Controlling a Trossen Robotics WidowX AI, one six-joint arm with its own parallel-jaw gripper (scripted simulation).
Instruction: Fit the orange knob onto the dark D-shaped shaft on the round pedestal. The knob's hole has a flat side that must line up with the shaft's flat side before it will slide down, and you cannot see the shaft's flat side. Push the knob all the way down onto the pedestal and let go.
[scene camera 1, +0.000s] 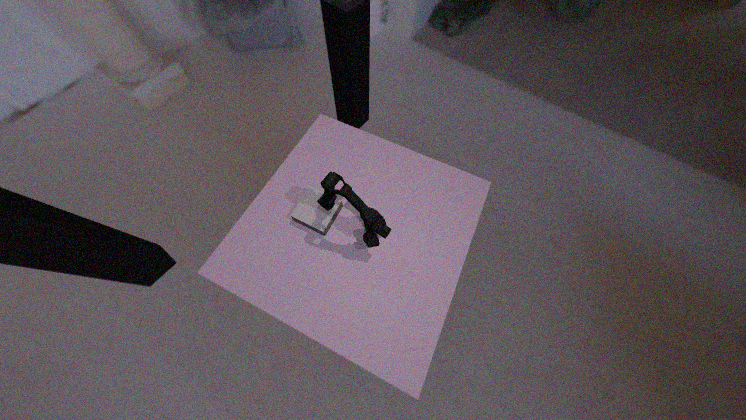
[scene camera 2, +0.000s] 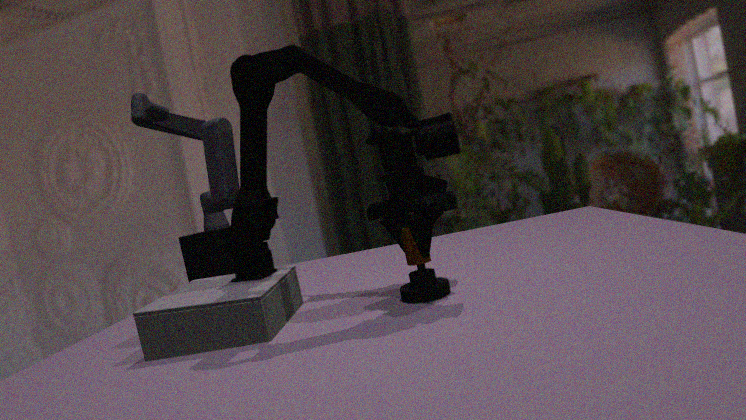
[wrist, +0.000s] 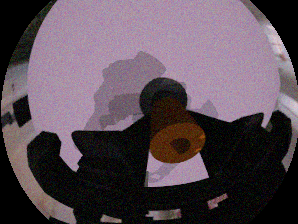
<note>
The pictures show: the gripper, an orange knob and a dark pedestal.
The gripper also shows in the wrist view.
</note>
